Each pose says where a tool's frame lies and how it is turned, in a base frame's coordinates. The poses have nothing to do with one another.
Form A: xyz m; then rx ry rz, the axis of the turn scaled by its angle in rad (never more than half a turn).
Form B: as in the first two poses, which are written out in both.
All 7 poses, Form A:
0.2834 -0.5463 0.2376 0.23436 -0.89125 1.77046
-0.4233 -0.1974 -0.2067 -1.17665 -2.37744 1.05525
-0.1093 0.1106 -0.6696 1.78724 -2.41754 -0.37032
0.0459 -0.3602 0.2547 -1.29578 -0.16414 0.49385
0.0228 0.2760 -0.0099 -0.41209 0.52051 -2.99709
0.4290 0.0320 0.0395 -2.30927 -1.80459 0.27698
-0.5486 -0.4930 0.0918 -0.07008 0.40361 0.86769
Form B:
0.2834 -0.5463 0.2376 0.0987 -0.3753 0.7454 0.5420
-0.4233 -0.1974 -0.2067 -0.4079 -0.8242 0.3658 0.1429
-0.1093 0.1106 -0.6696 0.5891 -0.7968 -0.1221 0.0562
0.0459 -0.3602 0.2547 -0.5965 -0.0756 0.2273 0.7660
0.0228 0.2760 -0.0099 -0.1342 0.1695 -0.9757 0.0359
0.4290 0.0320 0.0395 -0.7806 -0.6100 0.0936 0.0987
-0.5486 -0.4930 0.0918 -0.0337 0.1942 0.4174 0.8871

